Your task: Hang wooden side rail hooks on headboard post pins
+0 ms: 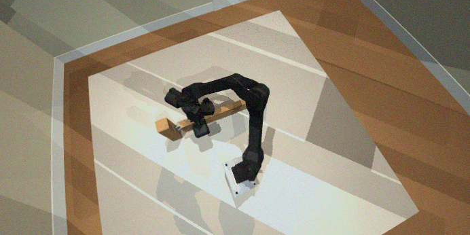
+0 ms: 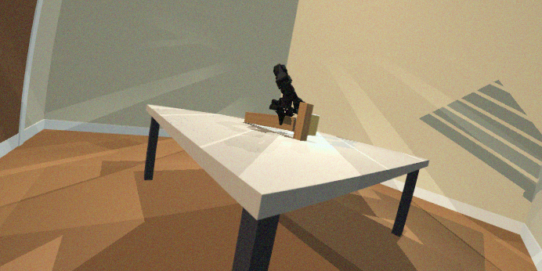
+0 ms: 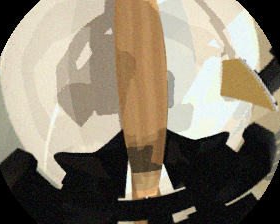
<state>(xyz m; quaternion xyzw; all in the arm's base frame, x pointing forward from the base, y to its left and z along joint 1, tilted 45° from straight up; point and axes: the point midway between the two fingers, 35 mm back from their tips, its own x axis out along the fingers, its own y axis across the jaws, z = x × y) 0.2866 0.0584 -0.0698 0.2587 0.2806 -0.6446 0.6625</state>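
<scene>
My gripper tip is 130 mm to the right of the headboard post and 40 mm below it.
</scene>
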